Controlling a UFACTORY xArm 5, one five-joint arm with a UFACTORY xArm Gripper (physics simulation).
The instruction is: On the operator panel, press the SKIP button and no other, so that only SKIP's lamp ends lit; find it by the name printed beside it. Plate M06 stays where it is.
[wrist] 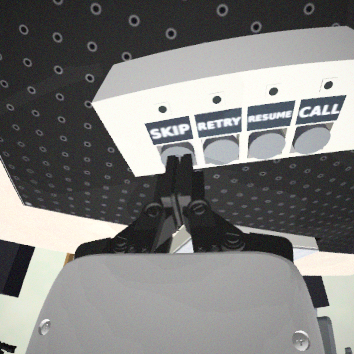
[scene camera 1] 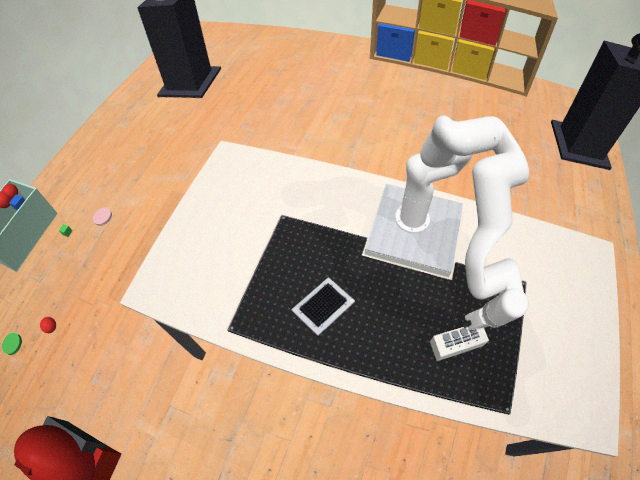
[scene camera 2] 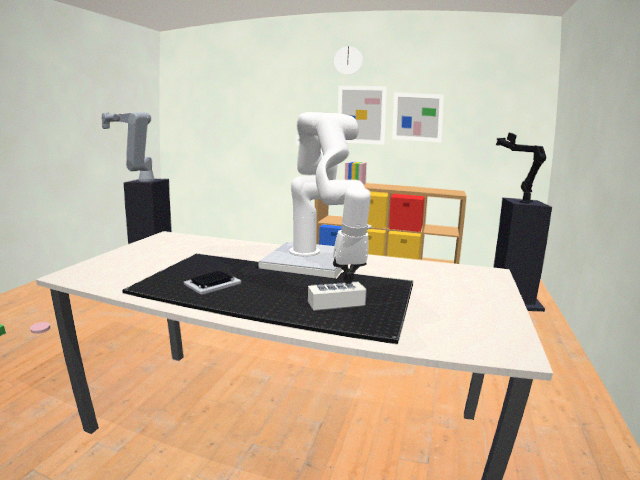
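Seen in the pictures: gripper, fingertip midpoint: (wrist: 182,170) (scene camera 2: 347,281); arm's base at its link origin: (scene camera 1: 412,218) (scene camera 2: 304,252).
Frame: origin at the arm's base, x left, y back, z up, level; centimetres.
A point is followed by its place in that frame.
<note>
The white operator panel (scene camera 1: 459,349) {x 18.3, y -47.0, z 2.6 cm} (scene camera 2: 337,299) {x 19.5, y -46.9, z 0.1 cm} (wrist: 125,120) {x 25.8, y -42.1, z 2.5 cm} stands on the black mat. In the wrist view its labels read SKIP, RETRY, RESUME and CALL, and the four lamps look dark. My gripper (wrist: 182,170) {x 21.6, y -39.1, z 3.1 cm} (scene camera 2: 349,281) {x 21.6, y -39.1, z 3.1 cm} is shut and empty. Its tips are over the round grey SKIP button (wrist: 172,150) {x 22.6, y -40.6, z 2.8 cm} and cover its lower part; I cannot tell whether they touch it. The RETRY button (wrist: 221,151) {x 19.5, y -41.3, z 2.8 cm}, RESUME button (wrist: 267,145) {x 16.7, y -42.5, z 2.8 cm} and CALL button (wrist: 312,139) {x 14.1, y -43.8, z 2.8 cm} lie to the right, apart from the tips. Plate M06 does not show by a readable name; a white-rimmed plate (scene camera 1: 309,324) {x -28.2, y -44.8, z -1.6 cm} (scene camera 2: 204,289) {x -24.4, y -45.8, z -1.4 cm} lies on the mat.
The black mat (scene camera 1: 382,356) {x -4.3, y -50.8, z -2.7 cm} (scene camera 2: 248,304) {x -7.5, y -50.6, z -2.7 cm} lies on the pale table (scene camera 1: 180,242) {x -82.5, y -22.6, z -4.0 cm} (scene camera 2: 454,315) {x 56.0, y -43.2, z -4.0 cm}. My arm's grey base plate (scene camera 1: 378,232) {x -11.5, y -8.0, z -0.1 cm} (scene camera 2: 273,260) {x -9.6, y -13.8, z -0.1 cm} stands at the mat's back edge. Dark pedestals (scene camera 1: 178,46) (scene camera 2: 522,232) and a shelf unit (scene camera 1: 540,51) (scene camera 2: 461,222) stand beyond the table.
</note>
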